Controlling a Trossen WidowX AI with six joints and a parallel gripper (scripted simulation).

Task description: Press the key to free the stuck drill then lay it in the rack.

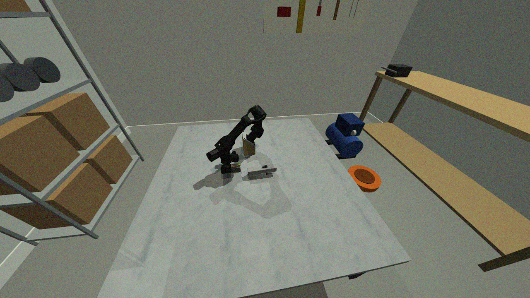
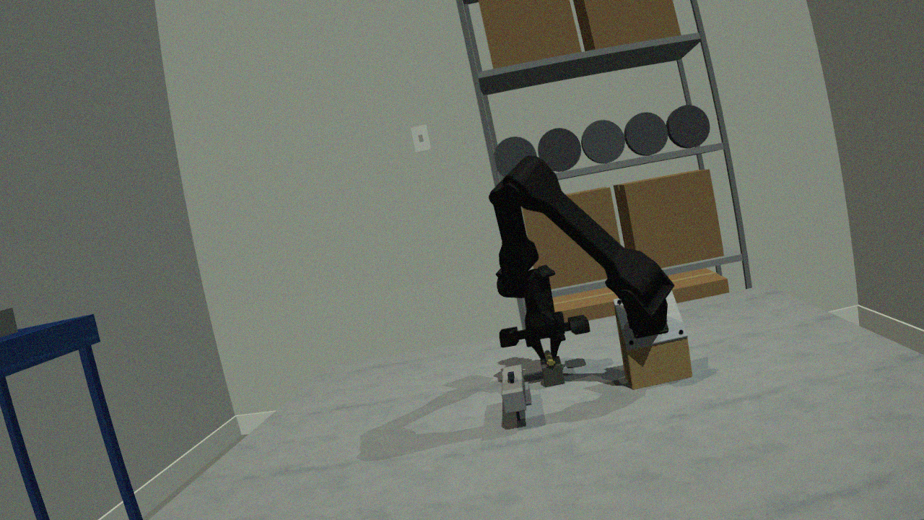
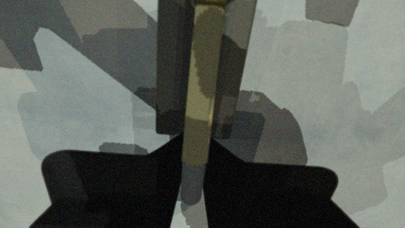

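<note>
My gripper tip is 40 mm to the right of the drill and 40 mm below it. Also, from my gripper tip: rack: 50 mm to the left, 10 mm above; then black key: 70 mm ahead, 250 mm to the left, 40 mm above; then grey fixture block: 70 mm ahead, 220 mm to the left, 30 mm above.
</note>
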